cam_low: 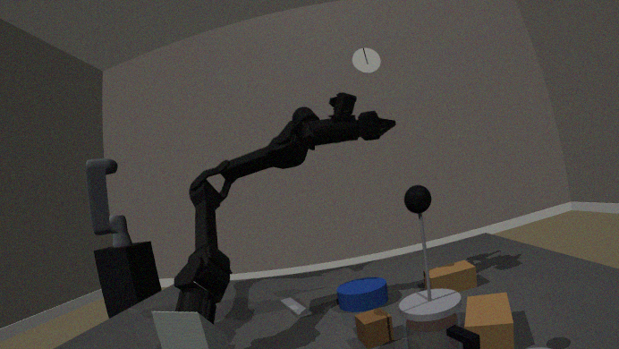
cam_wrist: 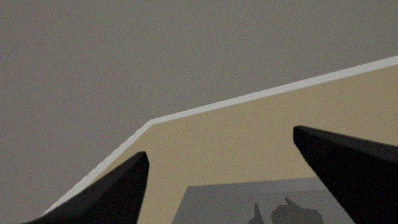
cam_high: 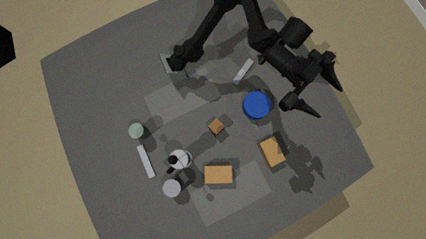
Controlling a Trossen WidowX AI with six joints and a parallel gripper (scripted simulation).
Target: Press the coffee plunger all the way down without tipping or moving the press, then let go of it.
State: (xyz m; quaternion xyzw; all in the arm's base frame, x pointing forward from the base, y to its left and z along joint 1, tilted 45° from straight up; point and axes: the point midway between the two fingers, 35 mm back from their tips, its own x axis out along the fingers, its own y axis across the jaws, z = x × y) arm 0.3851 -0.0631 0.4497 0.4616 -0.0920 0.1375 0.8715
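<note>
The coffee press lies 7 cm behind my gripper tip, 45 cm to the right of it and 29 cm below it. Also, from my gripper tip: blue disc: 13 cm behind, 4 cm to the right, 40 cm below.
</note>
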